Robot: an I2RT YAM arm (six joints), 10 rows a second.
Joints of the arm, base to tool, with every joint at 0 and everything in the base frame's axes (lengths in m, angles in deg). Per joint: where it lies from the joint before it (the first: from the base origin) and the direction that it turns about. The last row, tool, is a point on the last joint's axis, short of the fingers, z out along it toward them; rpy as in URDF.
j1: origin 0 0 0.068 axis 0 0 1
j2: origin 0.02 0.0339 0.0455 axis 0 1 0
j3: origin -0.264 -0.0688 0 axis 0 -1 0
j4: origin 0.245 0.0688 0.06 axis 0 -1 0
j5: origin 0.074 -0.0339 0.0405 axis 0 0 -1
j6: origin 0.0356 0 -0.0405 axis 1 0 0
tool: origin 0 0 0 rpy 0 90 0
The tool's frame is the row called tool.
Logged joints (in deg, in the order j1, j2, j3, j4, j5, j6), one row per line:
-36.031, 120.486, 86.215, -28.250, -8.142, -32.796
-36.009, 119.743, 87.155, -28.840, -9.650, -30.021
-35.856, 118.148, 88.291, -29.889, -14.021, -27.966
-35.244, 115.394, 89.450, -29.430, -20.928, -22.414
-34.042, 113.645, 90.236, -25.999, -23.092, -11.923
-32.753, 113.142, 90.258, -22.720, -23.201, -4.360
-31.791, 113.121, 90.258, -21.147, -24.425, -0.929
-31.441, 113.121, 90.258, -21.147, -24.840, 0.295
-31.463, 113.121, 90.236, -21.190, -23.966, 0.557
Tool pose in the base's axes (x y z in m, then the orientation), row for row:
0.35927, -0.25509, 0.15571, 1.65, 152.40, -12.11
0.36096, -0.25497, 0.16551, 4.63, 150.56, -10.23
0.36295, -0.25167, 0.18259, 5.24, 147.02, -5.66
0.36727, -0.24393, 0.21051, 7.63, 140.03, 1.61
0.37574, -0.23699, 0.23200, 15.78, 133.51, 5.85
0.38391, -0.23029, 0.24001, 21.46, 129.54, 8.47
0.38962, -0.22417, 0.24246, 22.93, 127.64, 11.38
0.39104, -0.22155, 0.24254, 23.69, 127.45, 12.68
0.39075, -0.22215, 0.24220, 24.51, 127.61, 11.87
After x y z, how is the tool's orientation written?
As a rotation vector, in degrees.
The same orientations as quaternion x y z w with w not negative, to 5 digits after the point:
0.01049, 0.96903, -0.07700, 0.23438
0.02969, 0.96542, -0.06560, 0.25056
0.03415, 0.95805, -0.03688, 0.28216
0.05116, 0.93897, 0.01080, 0.33999
0.10817, 0.91518, 0.04010, 0.38618
0.14875, 0.89791, 0.05871, 0.41009
0.15975, 0.88927, 0.07928, 0.42118
0.16501, 0.88772, 0.08832, 0.42063
0.17057, 0.88809, 0.08261, 0.41879

